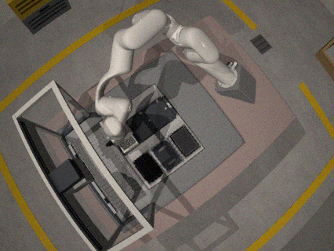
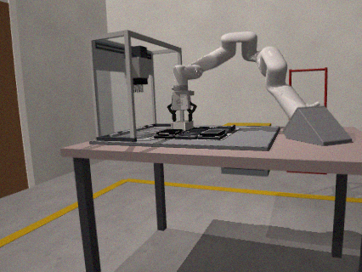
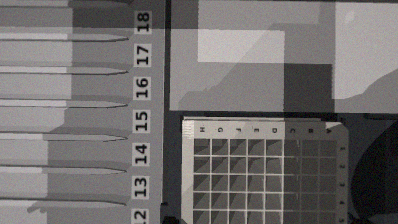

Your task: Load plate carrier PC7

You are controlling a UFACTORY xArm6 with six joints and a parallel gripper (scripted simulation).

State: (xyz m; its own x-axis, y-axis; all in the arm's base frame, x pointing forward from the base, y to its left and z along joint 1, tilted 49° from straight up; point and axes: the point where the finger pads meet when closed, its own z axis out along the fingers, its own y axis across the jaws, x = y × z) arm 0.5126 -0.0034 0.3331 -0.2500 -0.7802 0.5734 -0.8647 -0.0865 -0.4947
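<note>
The pale well plate is 3 cm below my hand. Also, from my hand: black 96-well plate (4 cm ahead, 18 cm to the left, 4 cm below); plate carrier PC7 (10 cm behind, 3 cm to the left, 5 cm below); A1 mark (12 cm behind, 16 cm to the left, 5 cm below).
</note>
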